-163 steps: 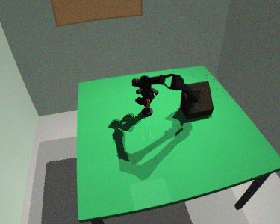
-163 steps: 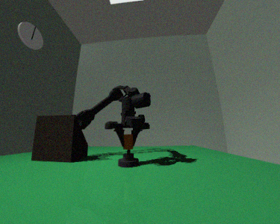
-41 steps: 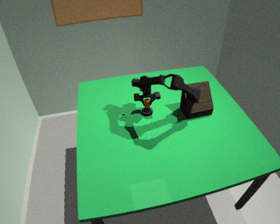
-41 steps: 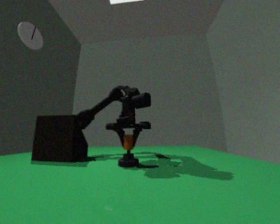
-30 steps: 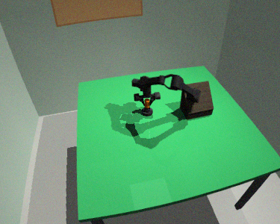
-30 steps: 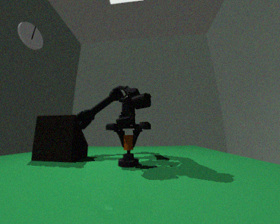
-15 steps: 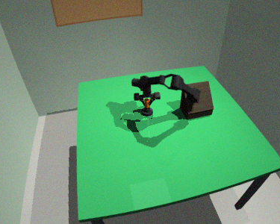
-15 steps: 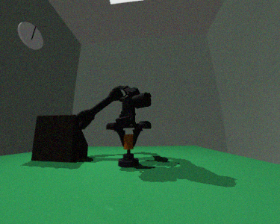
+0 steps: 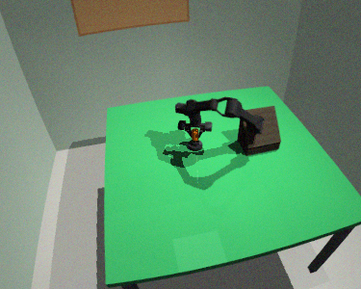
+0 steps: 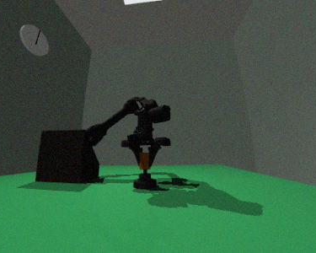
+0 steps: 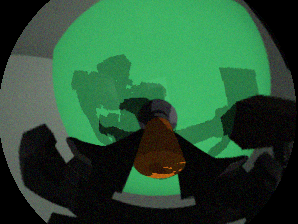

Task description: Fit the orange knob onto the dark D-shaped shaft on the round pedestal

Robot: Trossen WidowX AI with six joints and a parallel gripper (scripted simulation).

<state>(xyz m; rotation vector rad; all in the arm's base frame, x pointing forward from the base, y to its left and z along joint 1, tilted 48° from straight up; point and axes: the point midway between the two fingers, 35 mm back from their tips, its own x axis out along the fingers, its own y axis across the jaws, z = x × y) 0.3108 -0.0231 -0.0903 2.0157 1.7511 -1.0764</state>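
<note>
Right now my gripper tip is 2 cm below the orange knob. Round my gripper tip: dark round pedestal: 4 cm below.
</note>
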